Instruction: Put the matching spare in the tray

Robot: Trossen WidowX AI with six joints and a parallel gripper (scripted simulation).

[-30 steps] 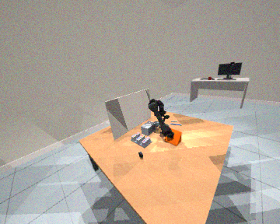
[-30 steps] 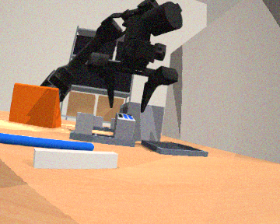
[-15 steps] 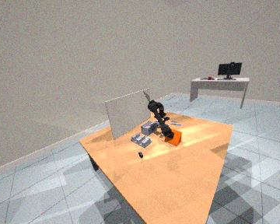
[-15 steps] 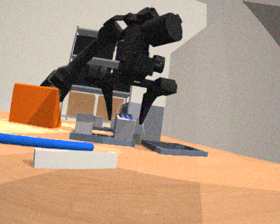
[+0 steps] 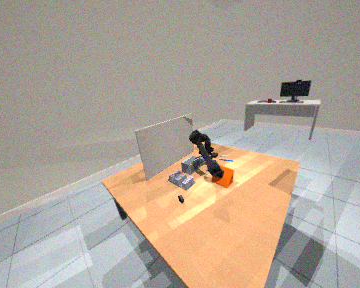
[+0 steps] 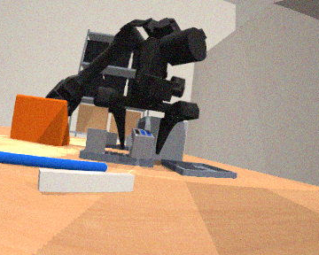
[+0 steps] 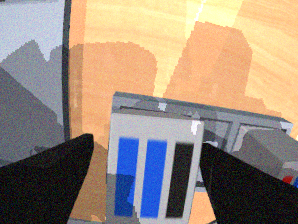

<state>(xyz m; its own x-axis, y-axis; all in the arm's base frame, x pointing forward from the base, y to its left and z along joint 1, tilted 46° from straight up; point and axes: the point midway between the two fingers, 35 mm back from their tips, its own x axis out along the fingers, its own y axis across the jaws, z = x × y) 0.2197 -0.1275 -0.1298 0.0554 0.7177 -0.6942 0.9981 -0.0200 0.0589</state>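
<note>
The flat dark tray is 10 cm ahead of my gripper tip, 2 cm to the right of it and 2 cm below it. Also, from my gripper tip: blue rod (12 cm behind, 14 cm to the right, 2 cm below); mounted unit (7 cm ahead, 19 cm to the left, 3 cm above); grey upright panel (30 cm ahead, 19 cm to the left, 20 cm above).
</note>
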